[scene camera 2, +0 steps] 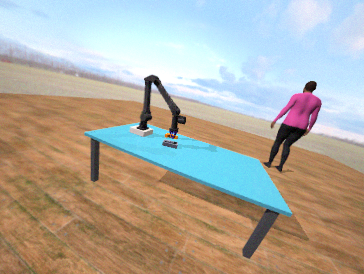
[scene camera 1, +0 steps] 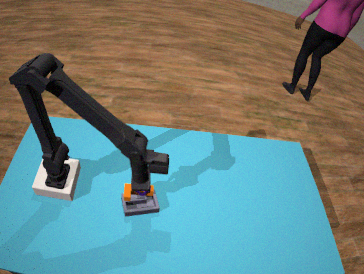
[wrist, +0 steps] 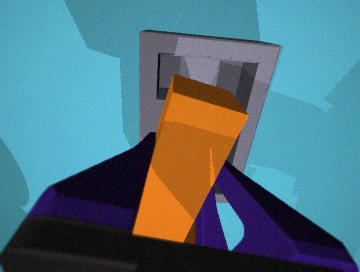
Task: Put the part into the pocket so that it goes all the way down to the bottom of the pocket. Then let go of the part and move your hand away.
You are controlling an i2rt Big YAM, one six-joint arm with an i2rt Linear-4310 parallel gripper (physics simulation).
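Observation:
The part is an orange L-shaped block. My gripper, with purple fingers, is shut on it. The grey block with the pocket lies on the blue table. In scene camera 2, a gap shows between the part and the grey block, so the part is held above it. In the wrist view, the part is turned relative to the grey block and covers much of the pocket. The pocket's far end shows beyond the part; its near end is mostly hidden.
The arm's white base block stands on the blue table, to the left of the grey block in both scene views. A person in a pink top stands on the wooden floor beyond the table.

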